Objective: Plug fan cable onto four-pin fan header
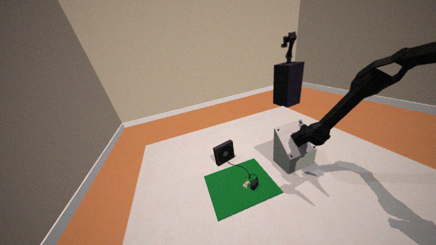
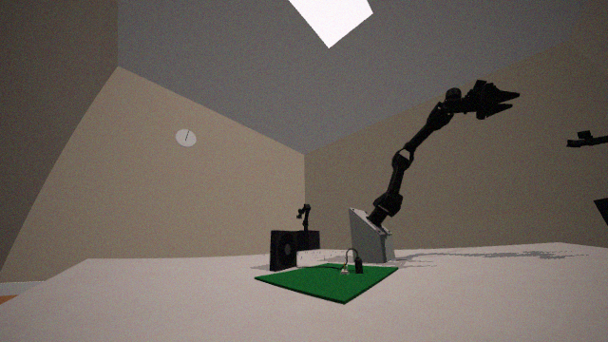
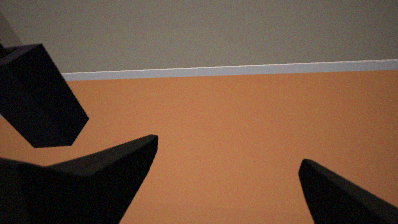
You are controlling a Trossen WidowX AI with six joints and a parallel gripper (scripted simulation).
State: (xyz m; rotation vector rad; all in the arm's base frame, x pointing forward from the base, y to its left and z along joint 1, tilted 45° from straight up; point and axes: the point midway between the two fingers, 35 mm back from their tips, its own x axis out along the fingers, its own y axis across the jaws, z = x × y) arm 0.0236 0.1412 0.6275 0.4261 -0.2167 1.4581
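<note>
The black plug is 22 cm ahead of my gripper tip, 56 cm to the right of it and 46 cm below it. Round my gripper tip: black fan (25 cm ahead, 79 cm to the right, 42 cm below); board (27 cm ahead, 61 cm to the right, 49 cm below).
</note>
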